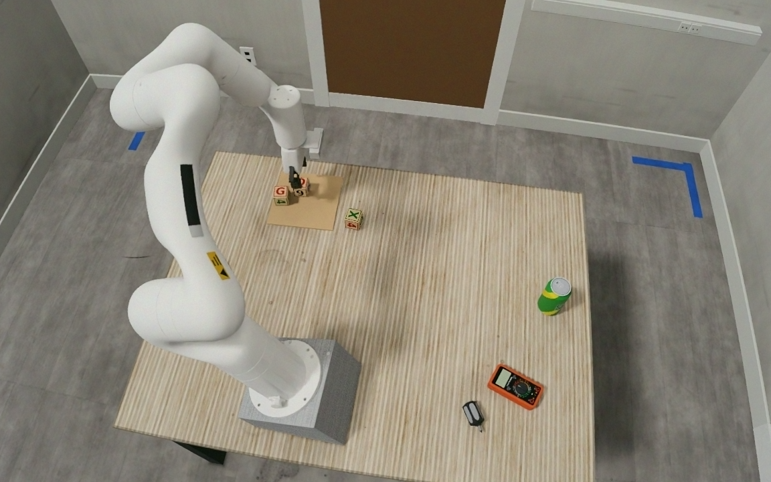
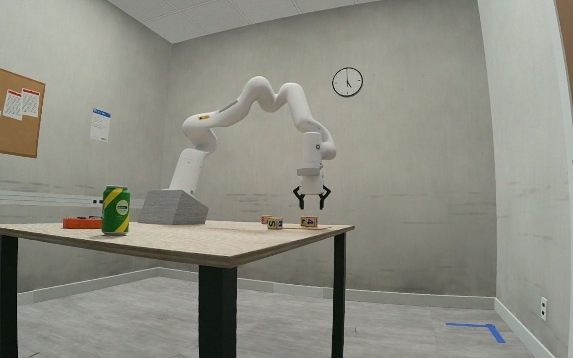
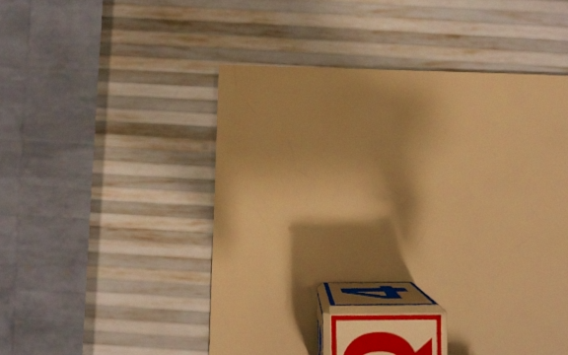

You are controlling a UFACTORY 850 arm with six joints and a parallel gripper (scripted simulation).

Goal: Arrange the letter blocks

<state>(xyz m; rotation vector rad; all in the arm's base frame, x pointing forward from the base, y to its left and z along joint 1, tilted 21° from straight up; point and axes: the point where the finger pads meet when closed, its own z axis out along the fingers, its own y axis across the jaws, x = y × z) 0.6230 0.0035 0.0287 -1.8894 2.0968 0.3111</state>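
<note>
Right now my hand is 60 mm above the Q block. Also, from my hand: G block 30 mm behind, 60 mm to the left, 60 mm below; then tan mat 30 mm behind, 10 mm to the right, 90 mm below; then X block 120 mm behind, 160 mm to the right, 70 mm below.
</note>
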